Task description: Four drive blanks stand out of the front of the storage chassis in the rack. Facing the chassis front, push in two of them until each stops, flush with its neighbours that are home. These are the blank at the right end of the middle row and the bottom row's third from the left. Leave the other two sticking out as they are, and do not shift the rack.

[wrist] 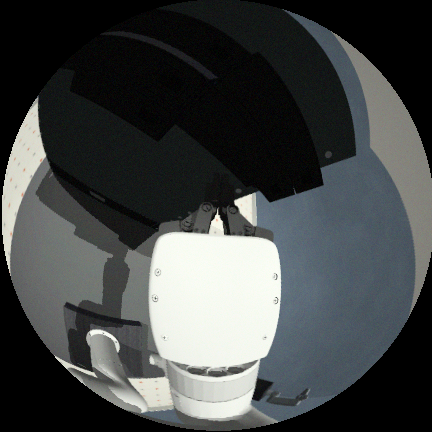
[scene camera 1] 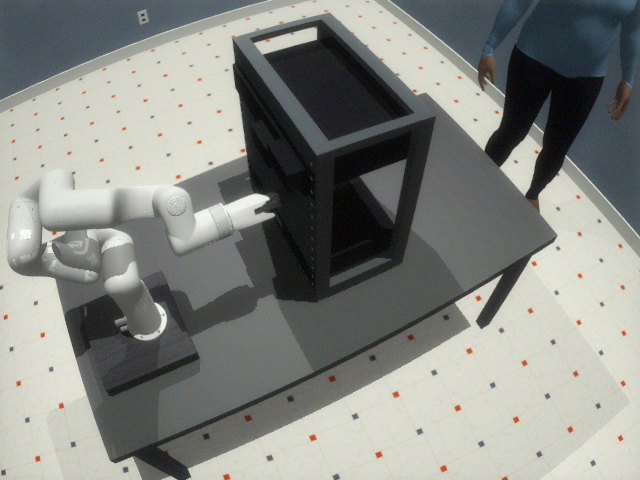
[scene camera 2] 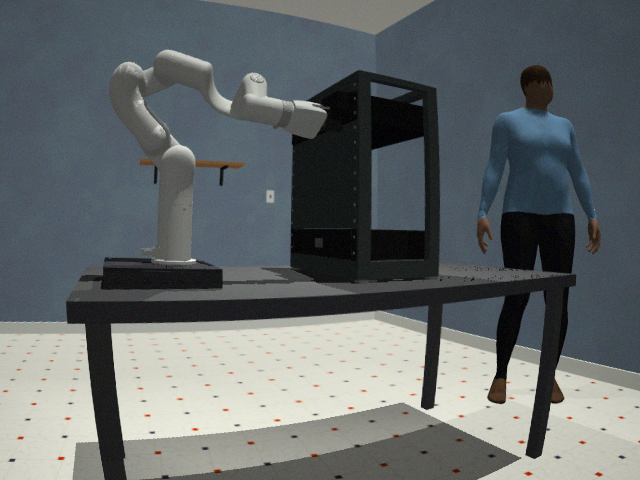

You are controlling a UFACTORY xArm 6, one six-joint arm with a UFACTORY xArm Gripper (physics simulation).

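Frame: origin at the arm's base, x up, y back, z right, level; millimetres.
Where they show: gripper, fingertip midpoint: (wrist: 219, 181) (scene camera 1: 294, 191) (scene camera 2: 340, 126); arm's base at its link origin: (wrist: 102, 342) (scene camera 1: 147, 321) (scene camera 2: 173, 263).
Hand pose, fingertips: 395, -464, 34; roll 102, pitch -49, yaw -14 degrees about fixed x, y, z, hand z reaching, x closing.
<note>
Things, the pixels of their top centre, and the offset from my fingertips, as dx, dy, dz. "spot": a spot on its surface instead.
- dark rack at a spot on its surface: (scene camera 1: 323, 222) spot: -63, -46, +63
- black protruding mass at a spot on its surface: (wrist: 270, 145) spot: +74, +29, -23
The black storage chassis (scene camera 1: 369, 155) (scene camera 2: 397, 116) (wrist: 125, 70) sits high in the dark rack (scene camera 1: 323, 222) (scene camera 2: 364, 180). In scene camera 1, dark blocks stand out of its front, one blank (scene camera 1: 285, 161) toward the right and another blank (scene camera 1: 263, 131) farther left. They merge in shadow, so I cannot tell every row and column. In the wrist view a black protruding mass (wrist: 270, 145) lies above and right of the fingertips. My gripper (scene camera 1: 275, 200) (scene camera 2: 333, 121) (wrist: 219, 181) is shut and empty, at the front near the chassis's lower edge. Whether its tips touch anything is hidden.
A second black unit (scene camera 2: 338, 243) with a small grey square is low in the rack. The rack and the arm's base plate (scene camera 1: 118, 366) (scene camera 2: 162, 277) stand on the grey table (scene camera 1: 248, 377) (scene camera 2: 310, 308). A person (scene camera 1: 563, 41) (scene camera 2: 537, 165) stands behind the table.
</note>
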